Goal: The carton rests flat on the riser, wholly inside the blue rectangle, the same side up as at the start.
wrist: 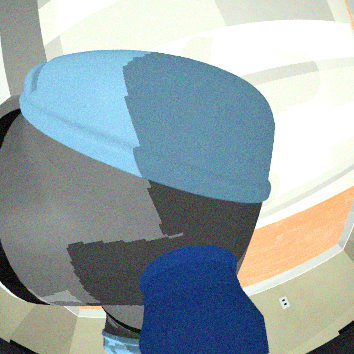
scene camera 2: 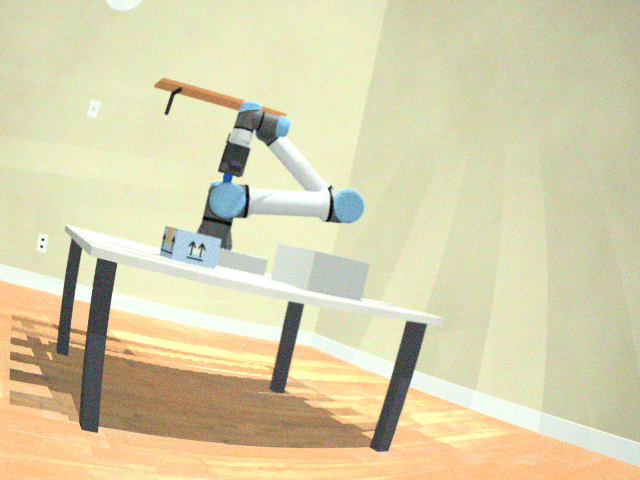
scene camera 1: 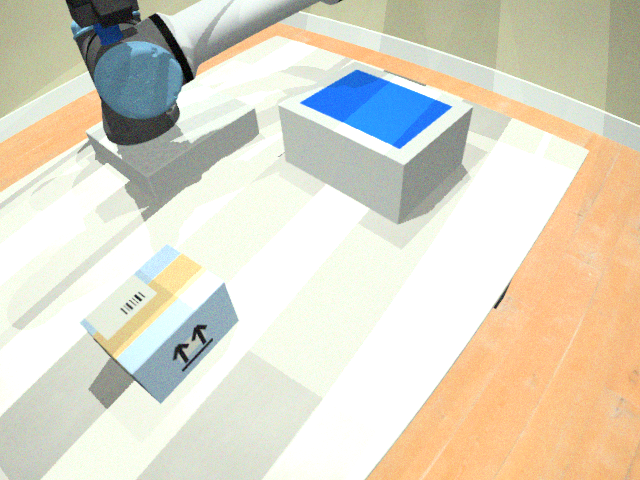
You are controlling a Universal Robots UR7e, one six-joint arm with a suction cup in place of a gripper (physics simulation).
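The carton is light blue with yellow tape and a pale barcode label on top. It sits on the white table, label side up, the side arrows pointing to its top. The riser is a pale grey block on the same table, apart from the carton. The blue rectangle is on the riser's top, with nothing on it. My gripper, a blue suction cup, is open and empty, high beside the arm's own shoulder, away from carton and riser. The carton does not show in the wrist view.
The arm's base stands on a low grey block behind the carton and beside the riser. The blue-capped shoulder joint is very near the cup. A wooden wall shelf is behind the arm. The table's edge runs past carton and riser.
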